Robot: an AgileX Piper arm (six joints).
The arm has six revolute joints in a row. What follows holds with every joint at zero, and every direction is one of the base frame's.
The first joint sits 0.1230 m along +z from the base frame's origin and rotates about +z.
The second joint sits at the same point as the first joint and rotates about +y.
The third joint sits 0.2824 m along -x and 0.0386 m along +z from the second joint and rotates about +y.
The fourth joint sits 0.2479 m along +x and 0.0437 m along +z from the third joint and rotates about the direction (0.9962, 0, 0.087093).
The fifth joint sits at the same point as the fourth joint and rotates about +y.
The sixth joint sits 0.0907 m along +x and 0.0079 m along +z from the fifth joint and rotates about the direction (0.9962, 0, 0.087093).
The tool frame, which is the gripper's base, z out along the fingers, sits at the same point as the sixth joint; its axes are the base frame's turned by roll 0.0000, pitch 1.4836 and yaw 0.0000 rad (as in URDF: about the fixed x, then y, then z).
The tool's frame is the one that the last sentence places.
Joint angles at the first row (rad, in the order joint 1, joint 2, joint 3, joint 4, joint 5, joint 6):
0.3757 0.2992 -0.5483 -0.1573 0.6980 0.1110
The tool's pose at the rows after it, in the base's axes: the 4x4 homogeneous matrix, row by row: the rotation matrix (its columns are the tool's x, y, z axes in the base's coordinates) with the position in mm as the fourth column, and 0 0 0 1 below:
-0.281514, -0.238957, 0.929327, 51.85; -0.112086, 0.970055, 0.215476, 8.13; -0.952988, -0.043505, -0.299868, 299.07; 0, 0, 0, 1
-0.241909, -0.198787, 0.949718, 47.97; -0.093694, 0.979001, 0.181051, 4.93; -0.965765, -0.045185, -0.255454, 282.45; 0, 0, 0, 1
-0.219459, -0.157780, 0.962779, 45.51; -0.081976, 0.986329, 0.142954, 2.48; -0.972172, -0.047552, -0.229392, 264.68; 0, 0, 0, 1
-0.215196, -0.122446, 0.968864, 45.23; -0.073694, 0.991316, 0.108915, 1.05; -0.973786, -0.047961, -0.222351, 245.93; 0, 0, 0, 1
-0.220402, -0.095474, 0.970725, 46.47; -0.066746, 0.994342, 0.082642, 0.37; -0.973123, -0.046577, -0.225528, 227.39; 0, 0, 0, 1
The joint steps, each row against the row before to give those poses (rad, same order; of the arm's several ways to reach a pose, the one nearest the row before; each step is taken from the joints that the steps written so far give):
-0.0385 -0.0643 0.0788 -0.0190 -0.0625 0.0186
-0.0457 -0.0684 0.0782 -0.0064 -0.0561 0.0035
-0.0467 -0.0610 0.0756 -0.0033 -0.0419 0.0007
-0.0415 -0.0470 0.0739 0.0003 -0.0346 0.0005
-0.0343 -0.0340 0.0707 0.0037 -0.0342 -0.0004

